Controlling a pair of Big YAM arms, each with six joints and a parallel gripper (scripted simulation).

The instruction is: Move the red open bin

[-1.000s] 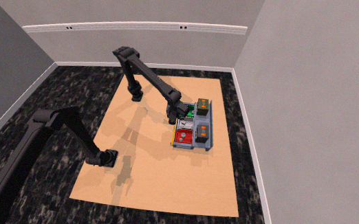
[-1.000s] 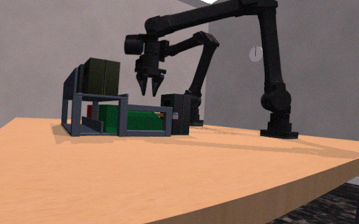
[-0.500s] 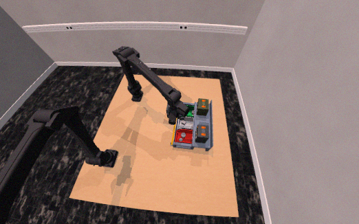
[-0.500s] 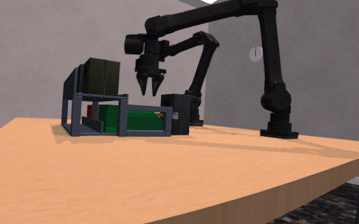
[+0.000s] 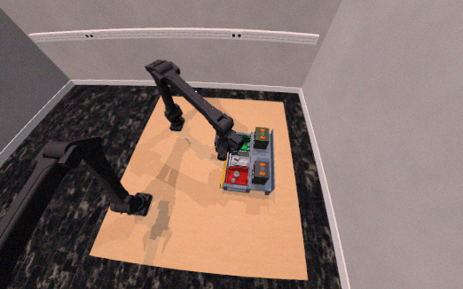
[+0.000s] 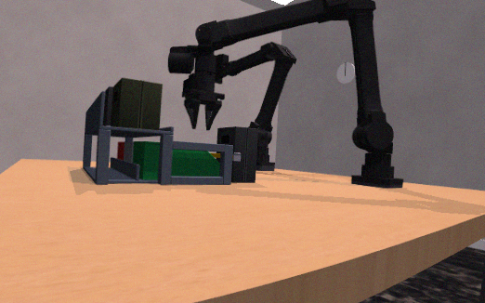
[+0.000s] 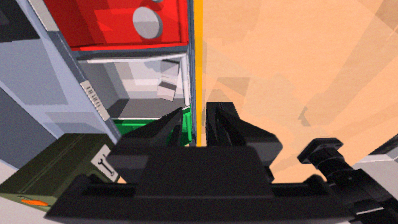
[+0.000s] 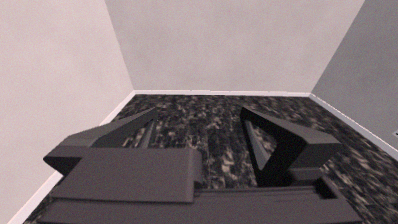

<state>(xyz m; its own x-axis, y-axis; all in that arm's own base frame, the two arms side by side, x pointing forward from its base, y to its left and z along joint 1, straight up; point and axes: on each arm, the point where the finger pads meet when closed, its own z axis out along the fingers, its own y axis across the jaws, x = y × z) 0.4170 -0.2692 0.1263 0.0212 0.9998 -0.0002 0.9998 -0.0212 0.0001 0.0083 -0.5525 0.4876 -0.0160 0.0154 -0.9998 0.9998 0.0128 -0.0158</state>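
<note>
Now: left hand 11 cm short of the grey bin and 9 cm above it. From my left hand the other things lie so: black box: 10 cm to the left, 7 cm below, 5 cm behind; grey shelf: 13 cm ahead, 7 cm below, 1 cm to the left; green bin: 12 cm to the left, 10 cm ahead, 9 cm below.
</note>
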